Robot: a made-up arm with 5 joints.
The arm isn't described. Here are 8 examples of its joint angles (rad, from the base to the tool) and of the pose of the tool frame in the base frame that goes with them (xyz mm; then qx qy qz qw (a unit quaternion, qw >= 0)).
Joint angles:
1: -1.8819 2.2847 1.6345 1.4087 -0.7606
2: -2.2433 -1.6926 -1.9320 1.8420 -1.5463
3: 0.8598 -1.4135 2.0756 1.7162 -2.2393
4: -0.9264 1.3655 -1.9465 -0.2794 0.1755
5: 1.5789 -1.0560 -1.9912 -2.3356 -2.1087
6: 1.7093 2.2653 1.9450 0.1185 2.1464
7: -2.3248 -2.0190 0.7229 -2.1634 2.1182
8: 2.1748 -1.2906 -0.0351 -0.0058 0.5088
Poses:
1: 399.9 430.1 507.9 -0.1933 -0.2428 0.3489 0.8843
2: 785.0 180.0 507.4 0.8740 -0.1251 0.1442 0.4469
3: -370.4 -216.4 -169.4 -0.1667 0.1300 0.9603 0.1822
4: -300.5 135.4 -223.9 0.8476 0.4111 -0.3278 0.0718
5: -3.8 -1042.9 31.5 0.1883 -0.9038 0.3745 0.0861
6: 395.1 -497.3 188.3 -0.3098 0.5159 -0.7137 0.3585
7: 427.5 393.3 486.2 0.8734 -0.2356 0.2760 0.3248
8: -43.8 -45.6 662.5 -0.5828 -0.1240 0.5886 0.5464
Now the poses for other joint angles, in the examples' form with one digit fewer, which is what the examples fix.
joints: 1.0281 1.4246 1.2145 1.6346 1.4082
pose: 406 162 432 -0.543 -0.168 -0.117 0.814
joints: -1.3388 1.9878 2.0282 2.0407 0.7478
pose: 479 -22 546 0.342 -0.193 0.074 0.917
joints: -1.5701 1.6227 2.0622 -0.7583 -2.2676
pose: -28 52 -31 0.420 0.859 -0.289 0.048
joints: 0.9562 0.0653 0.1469 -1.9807 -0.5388
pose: -489 -173 149 -0.380 0.250 0.800 0.391
